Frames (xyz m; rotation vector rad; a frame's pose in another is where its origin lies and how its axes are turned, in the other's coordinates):
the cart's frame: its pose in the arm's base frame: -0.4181 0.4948 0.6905 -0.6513 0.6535 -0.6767
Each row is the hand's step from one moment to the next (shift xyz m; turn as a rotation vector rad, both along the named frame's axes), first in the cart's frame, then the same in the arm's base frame.
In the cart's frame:
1: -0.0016 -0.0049 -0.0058 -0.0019 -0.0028 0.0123
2: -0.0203 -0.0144 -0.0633 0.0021 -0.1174 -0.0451
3: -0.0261 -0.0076 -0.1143 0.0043 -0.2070 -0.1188
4: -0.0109 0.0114 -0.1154 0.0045 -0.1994 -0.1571
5: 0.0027 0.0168 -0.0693 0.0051 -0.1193 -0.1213
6: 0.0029 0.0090 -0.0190 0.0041 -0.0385 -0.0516
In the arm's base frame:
1: -0.0068 -0.0037 0.0004 0.0067 0.0036 0.0102
2: -0.0627 -0.0142 -0.0223 -0.0719 -0.0870 0.0555
3: -0.1004 -0.0222 -0.0569 -0.1546 -0.1664 0.0734
4: -0.0854 -0.0221 -0.0761 -0.1793 -0.1742 0.0441
5: -0.0422 -0.0140 -0.0558 -0.1254 -0.1147 0.0087
6: -0.0087 -0.0028 -0.0191 -0.0479 -0.0428 -0.0057

